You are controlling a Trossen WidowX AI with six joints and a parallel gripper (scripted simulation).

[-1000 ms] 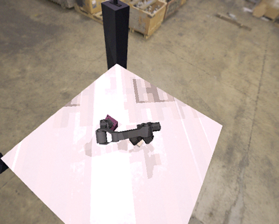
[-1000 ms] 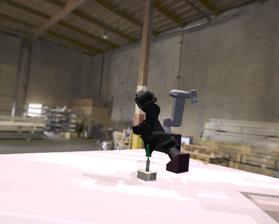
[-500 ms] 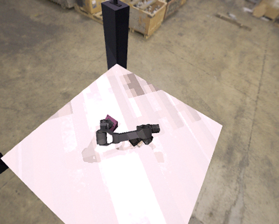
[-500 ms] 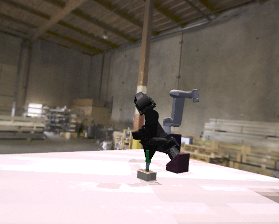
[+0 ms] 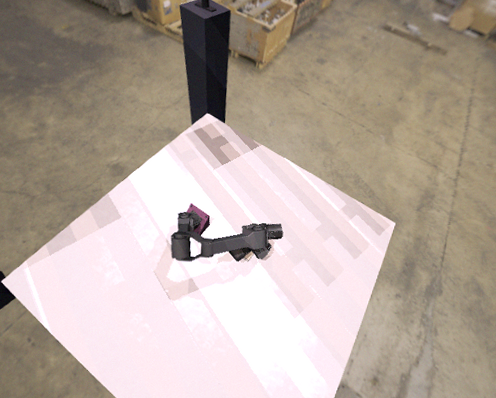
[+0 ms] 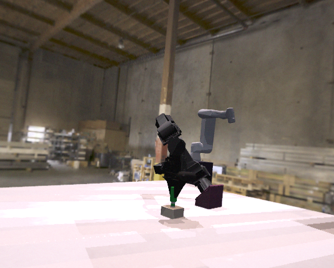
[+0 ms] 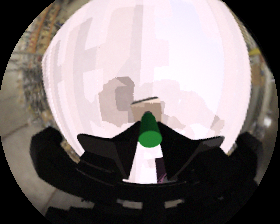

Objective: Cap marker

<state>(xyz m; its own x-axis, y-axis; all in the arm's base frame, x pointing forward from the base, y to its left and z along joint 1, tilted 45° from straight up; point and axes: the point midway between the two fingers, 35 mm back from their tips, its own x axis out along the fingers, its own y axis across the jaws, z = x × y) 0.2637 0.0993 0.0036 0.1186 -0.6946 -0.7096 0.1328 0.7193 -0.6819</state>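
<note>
Now: gripper tip 10 mm below the green cap. The rest, counted from my gripper tip: white holder block (50 mm below).
</note>
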